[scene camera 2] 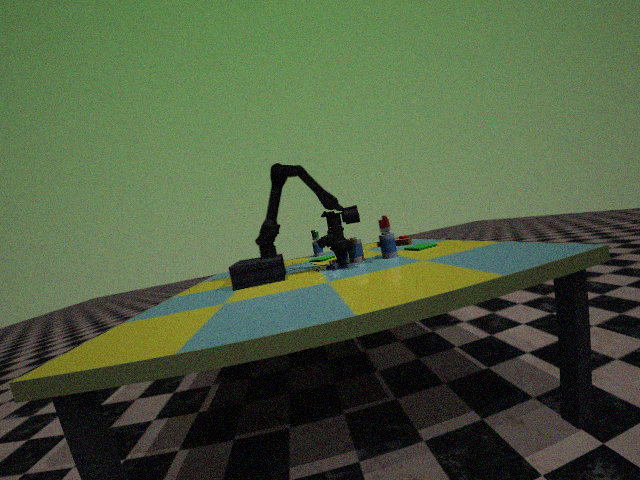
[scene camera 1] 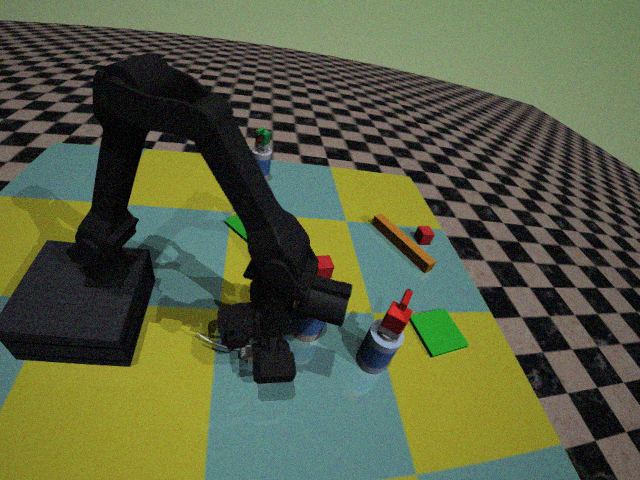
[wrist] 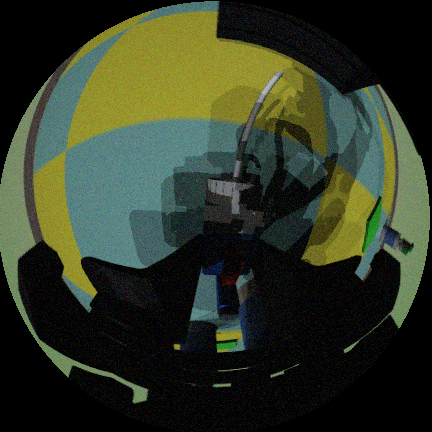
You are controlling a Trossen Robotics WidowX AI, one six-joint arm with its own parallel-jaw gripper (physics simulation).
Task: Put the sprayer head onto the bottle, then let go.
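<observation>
The sprayer head has a white-grey collar, a thin curved tube, a blue body and a red trigger. It lies low over the table, its tube towards the robot base. My gripper points down and is shut on the sprayer head; the fingers hide much of its body. The blue and white bottle stands upright close beside the gripper, its top hidden behind the arm in scene camera 1.
A bottle with a red head stands right of the gripper; a green-headed bottle stands at the back. Green plates, an orange bar and red blocks are also there.
</observation>
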